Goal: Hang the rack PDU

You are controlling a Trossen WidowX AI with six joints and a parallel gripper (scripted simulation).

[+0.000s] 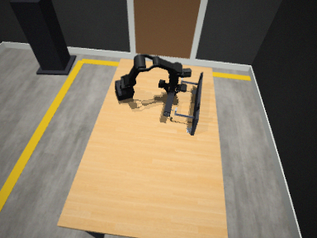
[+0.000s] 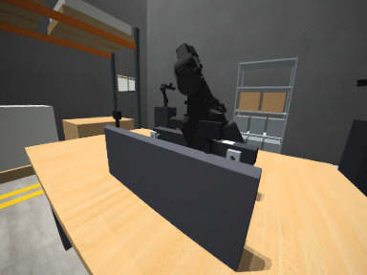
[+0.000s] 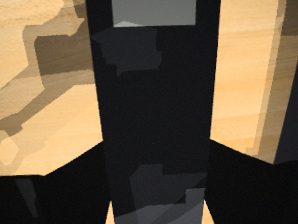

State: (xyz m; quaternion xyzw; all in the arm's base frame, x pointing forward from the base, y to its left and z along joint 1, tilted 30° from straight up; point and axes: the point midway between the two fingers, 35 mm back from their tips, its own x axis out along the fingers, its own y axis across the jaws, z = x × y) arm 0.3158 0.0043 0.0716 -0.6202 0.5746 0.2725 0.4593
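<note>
Right now the rack PDU is 20 mm to the right of my hand and 10 mm below it. The rest, counted from my hand: dark panel (180 mm ahead, 60 mm below, 40 mm to the right).
</note>
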